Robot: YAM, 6 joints.
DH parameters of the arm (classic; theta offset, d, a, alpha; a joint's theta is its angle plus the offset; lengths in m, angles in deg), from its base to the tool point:
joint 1: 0 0.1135 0.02 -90
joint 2: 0 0 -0.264 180
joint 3: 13.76 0 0.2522 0
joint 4: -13.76 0 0.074 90
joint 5: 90 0 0 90
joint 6: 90 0.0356 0 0
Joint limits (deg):
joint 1: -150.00..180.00
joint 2: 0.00..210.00
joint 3: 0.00..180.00
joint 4: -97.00..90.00
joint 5: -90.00..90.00
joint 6: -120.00..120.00
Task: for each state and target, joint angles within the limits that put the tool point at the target. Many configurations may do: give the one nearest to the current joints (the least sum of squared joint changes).
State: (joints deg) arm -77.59 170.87 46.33 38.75 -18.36 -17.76
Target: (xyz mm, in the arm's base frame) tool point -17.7 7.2 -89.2
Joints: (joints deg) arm -61.32 181.69 16.22 30.00 19.82 -17.76
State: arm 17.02 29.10 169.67 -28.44 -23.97 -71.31
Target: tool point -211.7 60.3 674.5
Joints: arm -12.22 60.32 163.38 -15.67 -23.37 -71.31
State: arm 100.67 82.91 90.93 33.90 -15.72 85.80
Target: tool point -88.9 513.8 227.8
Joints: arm 98.86 126.59 92.04 30.26 -14.14 85.80
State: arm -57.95 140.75 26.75 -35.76 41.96 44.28
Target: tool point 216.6 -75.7 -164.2
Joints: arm -14.36 165.94 63.22 -17.41 33.47 44.28
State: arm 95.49 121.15 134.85 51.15 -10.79 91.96
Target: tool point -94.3 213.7 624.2
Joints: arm 111.40 95.61 116.06 80.73 -16.02 91.96
